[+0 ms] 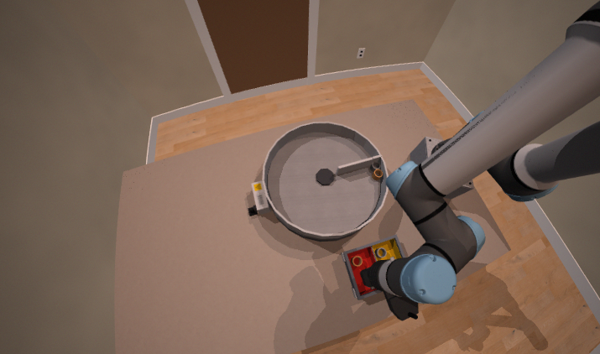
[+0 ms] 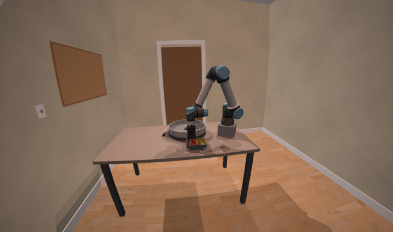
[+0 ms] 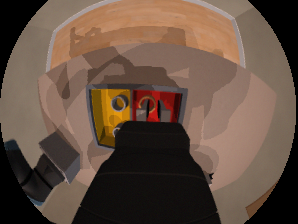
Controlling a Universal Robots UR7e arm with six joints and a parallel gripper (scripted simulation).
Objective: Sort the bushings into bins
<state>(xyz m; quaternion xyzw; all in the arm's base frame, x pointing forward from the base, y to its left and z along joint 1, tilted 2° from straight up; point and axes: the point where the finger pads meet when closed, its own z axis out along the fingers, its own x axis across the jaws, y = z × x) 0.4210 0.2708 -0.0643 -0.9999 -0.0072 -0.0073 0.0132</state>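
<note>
My hand is 4 cm past the red bin, 4 cm to the left of it and 2 cm above it. From my hand the other things lie so: turntable: 3 cm ahead, 37 cm to the right.
</note>
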